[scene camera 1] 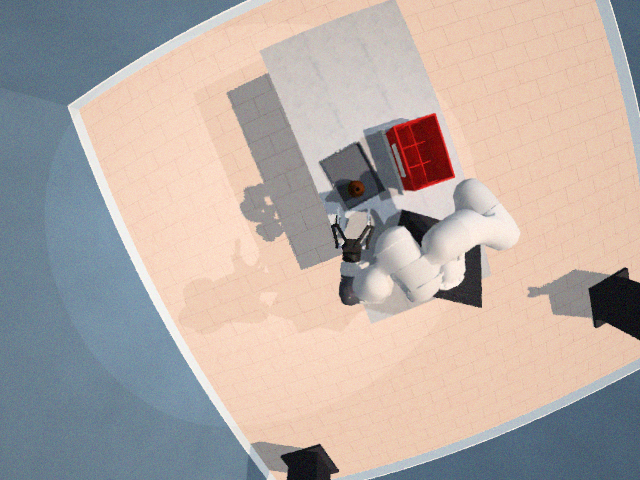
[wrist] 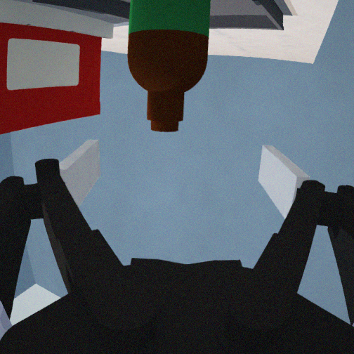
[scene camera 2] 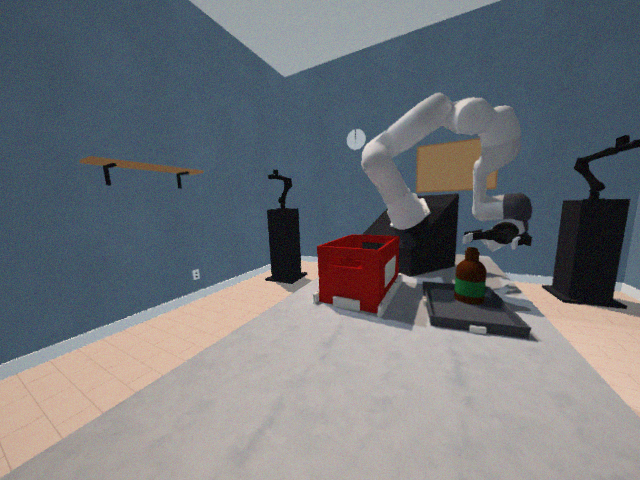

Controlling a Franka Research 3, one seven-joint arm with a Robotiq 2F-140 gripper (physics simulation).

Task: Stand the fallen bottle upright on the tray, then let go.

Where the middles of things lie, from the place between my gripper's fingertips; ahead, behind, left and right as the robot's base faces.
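Brown bottle [scene camera 2: 470,280]: my hand is 9 cm above it, 6 cm short of it and 5 cm to the left of it.
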